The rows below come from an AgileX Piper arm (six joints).
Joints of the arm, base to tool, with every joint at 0 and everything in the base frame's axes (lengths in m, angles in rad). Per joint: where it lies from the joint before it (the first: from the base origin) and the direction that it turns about. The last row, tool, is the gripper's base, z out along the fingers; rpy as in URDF.
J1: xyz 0 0 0.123 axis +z
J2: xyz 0 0 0 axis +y
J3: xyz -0.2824 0 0.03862 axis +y
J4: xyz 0.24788 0 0.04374 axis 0.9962 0 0.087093
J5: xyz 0 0 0 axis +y
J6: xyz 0.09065 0 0.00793 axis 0.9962 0 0.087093
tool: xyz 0 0 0 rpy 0 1.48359 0
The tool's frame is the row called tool.
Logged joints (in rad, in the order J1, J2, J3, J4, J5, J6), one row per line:
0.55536 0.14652 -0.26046 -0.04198 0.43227 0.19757
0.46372 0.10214 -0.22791 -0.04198 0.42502 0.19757
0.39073 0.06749 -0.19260 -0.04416 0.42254 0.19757
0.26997 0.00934 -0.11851 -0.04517 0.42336 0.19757
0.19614 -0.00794 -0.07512 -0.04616 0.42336 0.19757
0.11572 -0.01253 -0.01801 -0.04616 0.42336 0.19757
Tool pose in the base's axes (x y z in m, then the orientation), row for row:
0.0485 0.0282 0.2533 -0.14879 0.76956 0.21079 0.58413
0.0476 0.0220 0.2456 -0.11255 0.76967 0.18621 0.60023
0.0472 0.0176 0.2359 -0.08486 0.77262 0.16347 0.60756
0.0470 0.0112 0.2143 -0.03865 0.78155 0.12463 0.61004
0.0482 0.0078 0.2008 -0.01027 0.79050 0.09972 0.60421
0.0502 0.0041 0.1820 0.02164 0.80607 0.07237 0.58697
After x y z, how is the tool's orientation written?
As a quaternion, x y z w.
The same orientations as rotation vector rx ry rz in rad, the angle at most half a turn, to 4 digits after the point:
-0.3472 1.7957 0.4919
-0.2609 1.7841 0.4316
-0.1961 1.7856 0.3778
-0.0892 1.8044 0.2877
-0.0238 1.8294 0.2308
0.0504 1.8787 0.1687

